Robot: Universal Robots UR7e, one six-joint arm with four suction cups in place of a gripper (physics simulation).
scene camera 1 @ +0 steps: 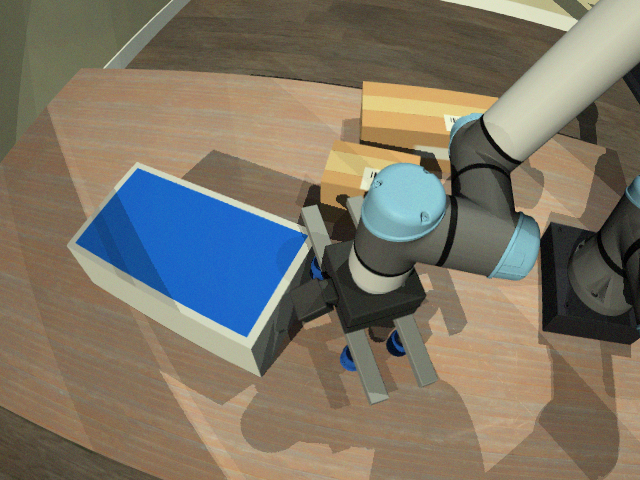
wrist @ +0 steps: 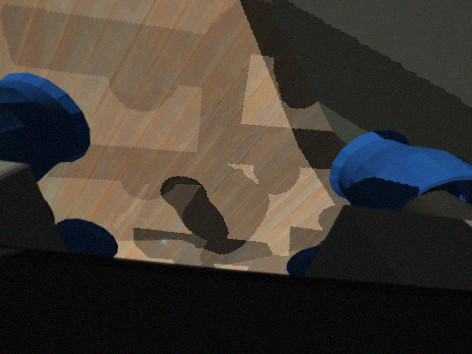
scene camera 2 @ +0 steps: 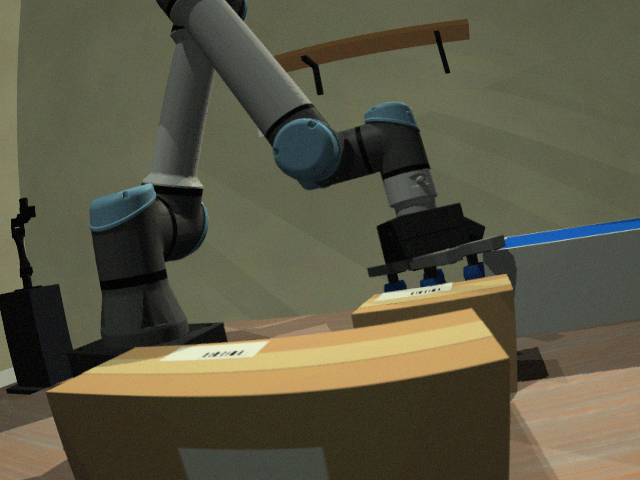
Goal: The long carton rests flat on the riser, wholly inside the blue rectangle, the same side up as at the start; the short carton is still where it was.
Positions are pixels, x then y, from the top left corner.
Scene:
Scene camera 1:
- riser: 218,272
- long carton: 415,120, on the table
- short carton: 350,169, on the table

